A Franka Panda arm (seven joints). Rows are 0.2 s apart.
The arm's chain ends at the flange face. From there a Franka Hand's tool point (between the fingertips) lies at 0.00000 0.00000 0.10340 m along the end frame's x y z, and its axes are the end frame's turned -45 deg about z.
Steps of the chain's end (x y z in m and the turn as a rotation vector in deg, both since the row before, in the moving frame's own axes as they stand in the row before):
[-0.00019, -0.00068, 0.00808, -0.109, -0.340, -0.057]
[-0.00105, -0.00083, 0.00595, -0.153, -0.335, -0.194]
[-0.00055, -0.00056, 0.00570, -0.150, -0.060, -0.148]
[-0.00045, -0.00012, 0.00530, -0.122, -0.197, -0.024]
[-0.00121, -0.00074, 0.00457, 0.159, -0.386, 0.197]
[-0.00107, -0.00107, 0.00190, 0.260, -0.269, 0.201]
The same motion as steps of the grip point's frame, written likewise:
[-0.00023, -0.00091, 0.00808, 0.163, -0.317, -0.057]
[-0.00078, -0.00156, 0.00595, 0.129, -0.345, -0.194]
[-0.00026, -0.00067, 0.00570, -0.064, -0.148, -0.148]
[-0.00064, -0.00050, 0.00530, 0.053, -0.226, -0.024]
[-0.00062, -0.00207, 0.00457, 0.385, -0.161, 0.197]
[-0.00001, -0.00219, 0.00190, 0.374, -0.006, 0.201]

